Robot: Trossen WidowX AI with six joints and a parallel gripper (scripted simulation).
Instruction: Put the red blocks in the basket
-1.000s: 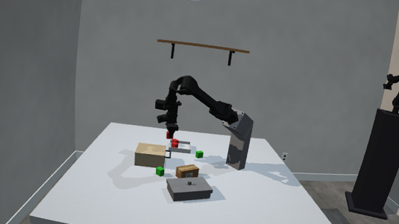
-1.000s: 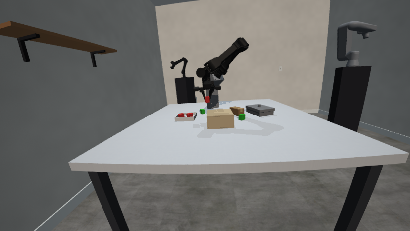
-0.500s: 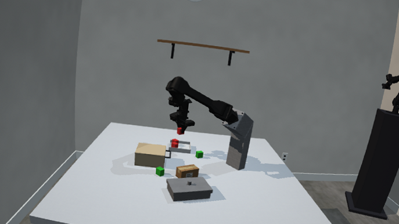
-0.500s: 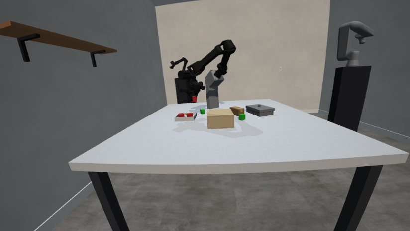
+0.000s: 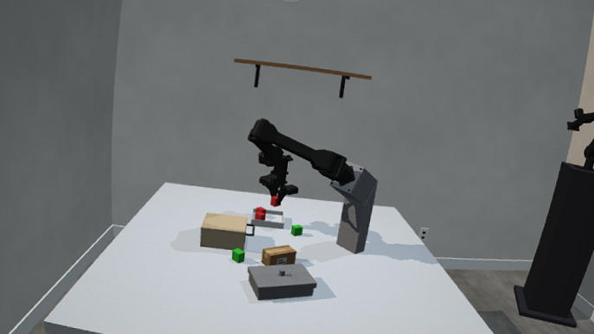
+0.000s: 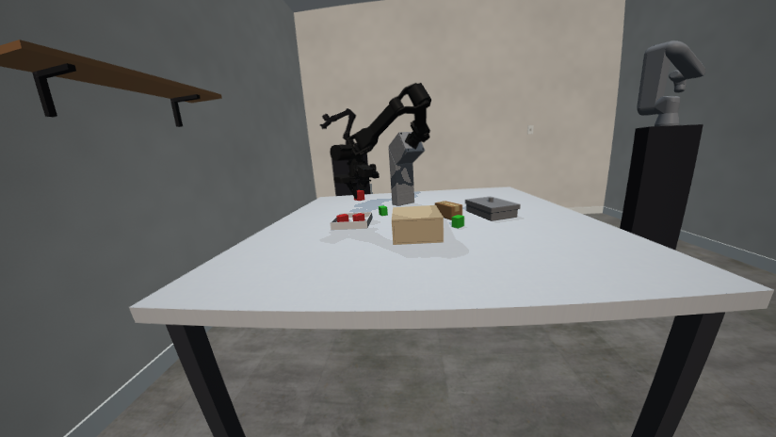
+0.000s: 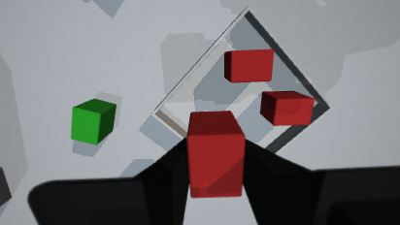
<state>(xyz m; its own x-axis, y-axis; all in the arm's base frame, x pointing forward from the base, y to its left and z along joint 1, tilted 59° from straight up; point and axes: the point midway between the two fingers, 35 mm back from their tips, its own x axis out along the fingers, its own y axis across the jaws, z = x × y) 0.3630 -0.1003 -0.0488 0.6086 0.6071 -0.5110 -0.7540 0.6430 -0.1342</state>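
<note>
My hand is 12 cm above the shallow basket, 4 cm short of it and 2 cm to the left of it. Also, from my hand: cardboard box 32 cm to the left, 18 cm behind, 10 cm below; then knobbed lid 47 cm to the left, 26 cm behind, 8 cm below; then dark grey box 47 cm to the left, 26 cm behind, 12 cm below.
</note>
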